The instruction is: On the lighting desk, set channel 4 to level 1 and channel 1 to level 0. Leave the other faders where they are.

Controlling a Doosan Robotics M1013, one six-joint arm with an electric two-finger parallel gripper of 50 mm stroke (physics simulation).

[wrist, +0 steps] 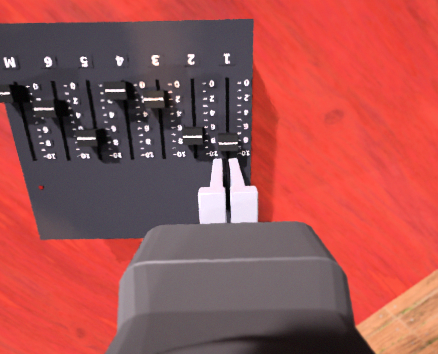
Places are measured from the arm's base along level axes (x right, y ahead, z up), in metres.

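Where they show: gripper, fingertip midpoint: (225,174).
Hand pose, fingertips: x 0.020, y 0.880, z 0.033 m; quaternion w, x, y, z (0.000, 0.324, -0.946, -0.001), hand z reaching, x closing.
After its pixels a point has its place.
The dark lighting desk (125,200) {z 0.027, x 0.067, y 0.940 m} shows in the wrist view with its numbers upside down. The channel 1 fader (228,142) {z 0.040, x 0.032, y 0.860 m} is a black knob with a white line, low in its slot near the 8 mark. The channel 4 fader (116,90) {z 0.041, x 0.104, y 0.874 m} is near the top of its slot, at about 1. My gripper (225,174) {z 0.033, x 0.020, y 0.880 m} is shut and empty. Its white fingertips appear just below the channel 1 fader, in line with that slot. Their height above the desk is hard to tell.
The channel 2 fader (192,136) {z 0.041, x 0.053, y 0.870 m} is close left of channel 1. Faders 3 (153,99) {z 0.041, x 0.084, y 0.866 m}, 5 (87,138) {z 0.041, x 0.105, y 0.910 m} and 6 (44,108) {z 0.041, x 0.134, y 0.908 m} are farther left. The M fader (4,93) {z 0.041, x 0.156, y 0.914 m} is cut by the left edge. The desk lies on a red surface (345,175) {z -0.028, x -0.082, y 0.829 m}.
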